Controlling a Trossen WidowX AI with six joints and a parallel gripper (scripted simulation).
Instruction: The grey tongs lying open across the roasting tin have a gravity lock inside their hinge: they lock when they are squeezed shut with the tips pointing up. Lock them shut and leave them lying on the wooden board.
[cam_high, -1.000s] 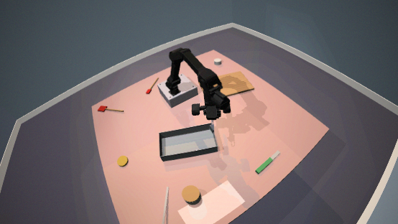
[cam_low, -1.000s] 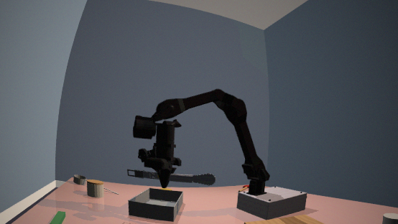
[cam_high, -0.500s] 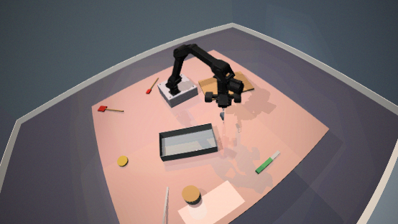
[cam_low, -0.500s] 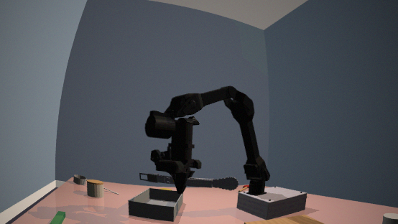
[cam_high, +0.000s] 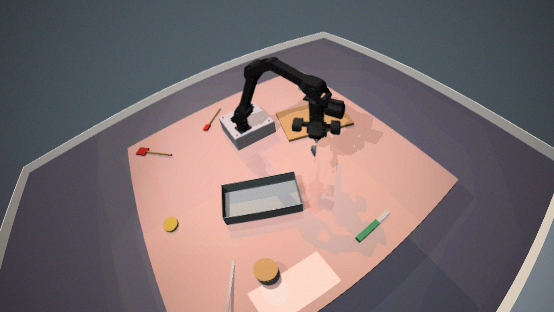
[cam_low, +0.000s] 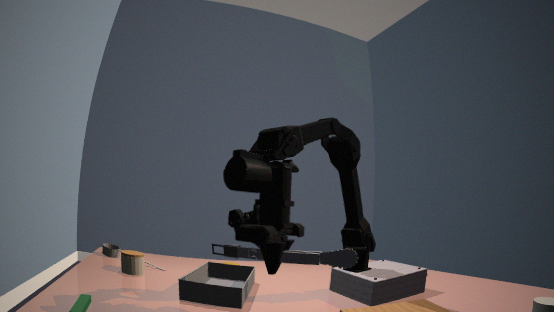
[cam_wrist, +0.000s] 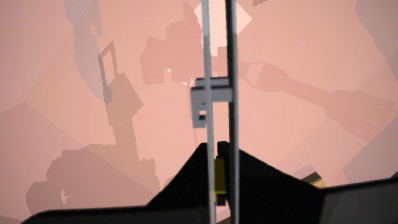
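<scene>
The wooden board lies 220 mm behind my gripper tip, 220 mm to the left of it and 120 mm below it. Round my gripper tip: cork-lidded jar: 240 mm ahead, 480 mm to the right, 90 mm below; then yellow disc: 180 mm behind, 670 mm to the right, 120 mm below; then roasting tin: 10 mm behind, 300 mm to the right, 100 mm below.
</scene>
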